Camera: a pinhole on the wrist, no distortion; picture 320 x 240 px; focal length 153.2 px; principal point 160.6 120.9 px. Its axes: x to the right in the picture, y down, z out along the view. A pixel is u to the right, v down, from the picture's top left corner.
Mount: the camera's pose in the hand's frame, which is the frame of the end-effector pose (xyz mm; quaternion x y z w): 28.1 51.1 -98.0 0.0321 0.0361 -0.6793 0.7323
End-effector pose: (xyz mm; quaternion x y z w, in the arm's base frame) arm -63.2 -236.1 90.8 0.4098 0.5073 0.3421 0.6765
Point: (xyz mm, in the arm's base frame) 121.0 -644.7 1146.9
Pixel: outside the picture
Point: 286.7 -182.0 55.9
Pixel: 176.3 162.1
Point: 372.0 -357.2 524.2
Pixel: 70.8 72.7
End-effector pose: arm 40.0 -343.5 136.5 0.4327 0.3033 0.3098 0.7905
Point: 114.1 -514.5 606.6
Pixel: 41.1 50.9
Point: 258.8 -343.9 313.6
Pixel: 123.6 154.8
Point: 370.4 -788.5 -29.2
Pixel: 276.5 75.8
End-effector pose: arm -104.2 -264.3 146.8 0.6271 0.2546 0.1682 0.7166
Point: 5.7 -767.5 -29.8
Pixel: 220.1 63.7
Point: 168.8 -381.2 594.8
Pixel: outside the picture
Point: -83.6 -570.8 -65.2
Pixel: 268.8 48.5
